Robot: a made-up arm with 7 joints.
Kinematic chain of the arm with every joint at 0, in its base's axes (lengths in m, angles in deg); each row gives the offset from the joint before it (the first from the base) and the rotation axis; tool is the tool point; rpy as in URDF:
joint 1: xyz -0.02 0 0.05 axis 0 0.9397 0.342
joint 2: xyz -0.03 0.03 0 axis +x
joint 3: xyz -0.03 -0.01 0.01 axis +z
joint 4: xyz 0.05 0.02 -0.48 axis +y
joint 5: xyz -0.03 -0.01 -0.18 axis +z
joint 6: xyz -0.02 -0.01 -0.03 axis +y
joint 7: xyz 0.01 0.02 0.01 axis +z
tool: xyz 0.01 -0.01 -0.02 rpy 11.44 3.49 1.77
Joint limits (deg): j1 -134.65..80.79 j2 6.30..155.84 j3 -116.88..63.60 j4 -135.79..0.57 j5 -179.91..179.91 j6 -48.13..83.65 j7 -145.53..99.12
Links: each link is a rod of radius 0.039 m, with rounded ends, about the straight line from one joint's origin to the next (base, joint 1, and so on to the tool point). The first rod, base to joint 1, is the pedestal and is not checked.
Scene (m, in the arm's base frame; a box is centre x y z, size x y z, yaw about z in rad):
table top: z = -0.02
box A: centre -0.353 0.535 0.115 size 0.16 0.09 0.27 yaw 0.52
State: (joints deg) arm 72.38 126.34 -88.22 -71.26 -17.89 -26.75 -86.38
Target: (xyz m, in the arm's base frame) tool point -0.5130 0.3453 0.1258
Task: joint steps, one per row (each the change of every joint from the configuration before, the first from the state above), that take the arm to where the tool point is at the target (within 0.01 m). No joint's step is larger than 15 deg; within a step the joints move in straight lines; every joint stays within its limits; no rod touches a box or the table.
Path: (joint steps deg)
1: 3.74 -2.21 -14.33 -2.68 8.02 -2.03 -5.80
2: 3.74 -2.21 -14.33 -2.68 8.03 -2.03 -5.81
3: -0.17 -4.87 0.00 -14.79 -3.22 -0.34 1.07
4: -0.18 -4.88 0.00 -14.79 -3.21 -0.34 1.07
5: -0.17 -4.88 0.00 -14.80 -3.22 -0.34 1.07
6: -0.18 -4.88 0.00 -14.79 -3.22 -0.34 1.07
7: -0.26 -6.59 8.43 14.69 -1.12 1.64 2.59
8: -0.27 -6.59 8.43 14.70 -1.12 1.64 2.59
9: -0.27 -6.59 8.43 14.69 -1.13 1.64 2.60

